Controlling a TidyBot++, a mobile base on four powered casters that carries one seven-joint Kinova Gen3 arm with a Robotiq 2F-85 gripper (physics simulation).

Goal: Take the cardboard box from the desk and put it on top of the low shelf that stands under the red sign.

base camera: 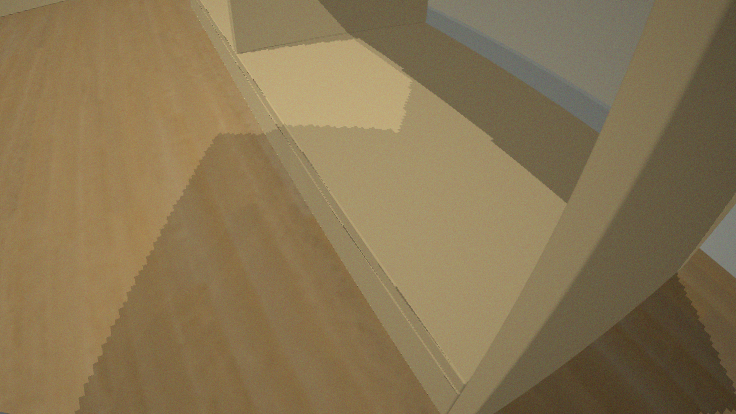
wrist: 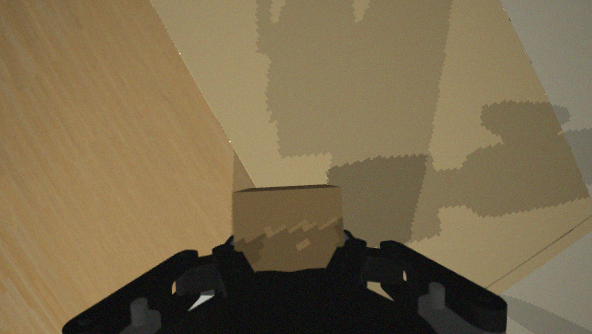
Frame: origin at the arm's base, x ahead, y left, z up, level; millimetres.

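Where they show: gripper, between the fingertips: [wrist: 290, 238].
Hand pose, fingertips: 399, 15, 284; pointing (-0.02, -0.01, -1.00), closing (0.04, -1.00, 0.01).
Observation:
After its pixels a point has its place, as x, y, z.
The cardboard box [wrist: 289, 220] @(427, 16, 331) is held between the two black fingers of my gripper [wrist: 290, 238] @(399, 15, 284) in the wrist view. The gripper is shut on it. The low shelf's pale top [wrist: 360, 75] @(556, -64, 213) lies below and beyond the box in the wrist view, with shadows across it; the box hangs over the top's left edge, and its height above the top is hard to tell. In the base view the shelf [base camera: 437, 205] @(386, -68, -318) shows its lower board, a front edge strip and a side panel on the right. The red sign and the desk do not show.
Wooden floor [base camera: 102, 154] @(546, 399, -397) [wrist: 90, 125] @(599, 820, -397) lies along the shelf's front, on the left in both views. A grey wall [base camera: 530, 41] @(748, -259, -280) with a blue-grey baseboard [base camera: 514, 66] @(749, -242, -329) stands behind the shelf. A grey surface [wrist: 560, 45] @(615, -341, 204) borders the shelf top's right edge.

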